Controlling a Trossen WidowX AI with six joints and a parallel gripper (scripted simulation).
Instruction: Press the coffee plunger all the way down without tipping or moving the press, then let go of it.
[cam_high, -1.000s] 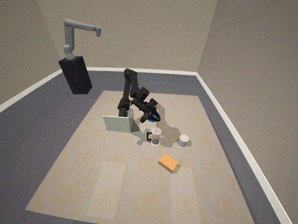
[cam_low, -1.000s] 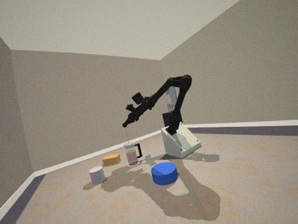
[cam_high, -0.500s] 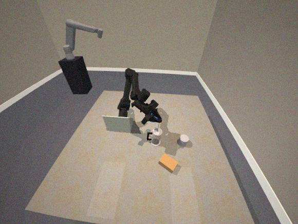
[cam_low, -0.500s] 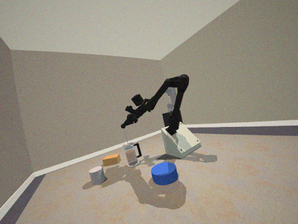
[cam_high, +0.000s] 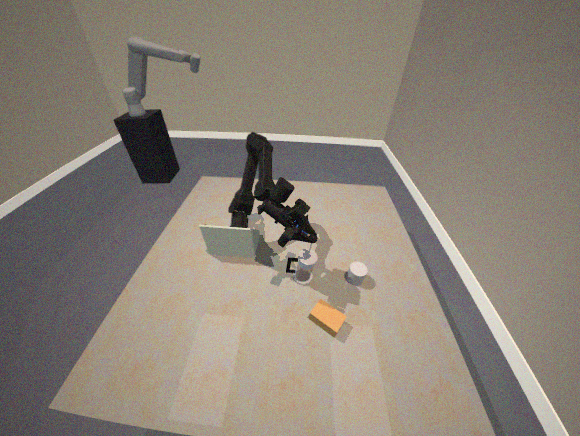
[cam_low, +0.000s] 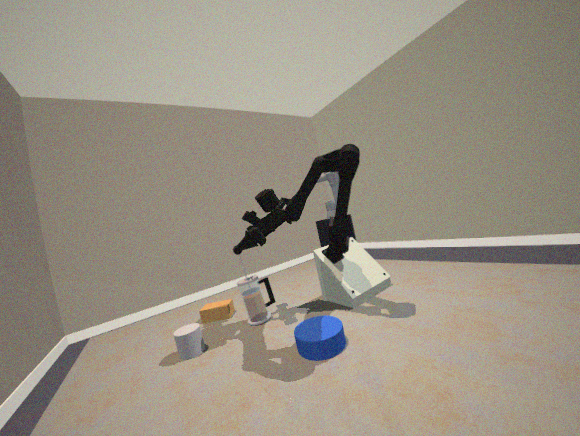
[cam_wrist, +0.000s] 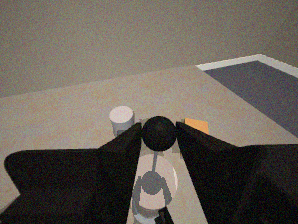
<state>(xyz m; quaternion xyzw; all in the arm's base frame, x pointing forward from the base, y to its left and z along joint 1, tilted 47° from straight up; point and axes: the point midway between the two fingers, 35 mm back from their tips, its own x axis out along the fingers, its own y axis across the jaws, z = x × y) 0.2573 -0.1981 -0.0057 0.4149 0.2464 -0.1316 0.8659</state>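
My gripper tip is 13 cm above the coffee press, 3 cm past it and 1 cm to the right of it.
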